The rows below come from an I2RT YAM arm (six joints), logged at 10 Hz.
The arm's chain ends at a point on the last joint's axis. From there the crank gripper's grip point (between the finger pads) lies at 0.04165 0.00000 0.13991 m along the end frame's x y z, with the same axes.
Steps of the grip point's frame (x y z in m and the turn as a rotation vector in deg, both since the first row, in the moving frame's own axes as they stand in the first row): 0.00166 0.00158 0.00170 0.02 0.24 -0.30; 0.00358 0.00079 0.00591 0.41 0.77 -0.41; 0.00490 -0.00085 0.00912 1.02 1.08 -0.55; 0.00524 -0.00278 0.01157 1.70 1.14 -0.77; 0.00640 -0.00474 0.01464 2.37 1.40 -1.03; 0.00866 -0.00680 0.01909 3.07 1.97 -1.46; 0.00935 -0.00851 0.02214 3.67 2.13 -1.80; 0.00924 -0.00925 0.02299 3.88 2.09 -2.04; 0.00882 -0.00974 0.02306 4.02 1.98 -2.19; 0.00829 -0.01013 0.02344 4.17 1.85 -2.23; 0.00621 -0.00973 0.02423 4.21 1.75 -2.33
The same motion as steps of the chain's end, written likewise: 0.00108 0.00185 0.00188 0.02 0.24 -0.30; 0.00171 0.00209 0.00649 0.41 0.77 -0.41; 0.00228 0.00205 0.00996 1.02 1.08 -0.55; 0.00250 0.00194 0.01250 1.70 1.14 -0.77; 0.00305 0.00180 0.01583 2.37 1.40 -1.03; 0.00399 0.00177 0.02083 3.07 1.97 -1.46; 0.00434 0.00178 0.02411 3.67 2.13 -1.80; 0.00437 0.00173 0.02497 3.88 2.09 -2.04; 0.00423 0.00170 0.02498 4.02 1.98 -2.19; 0.00403 0.00170 0.02529 4.17 1.85 -2.23; 0.00221 0.00227 0.02601 4.21 1.75 -2.33
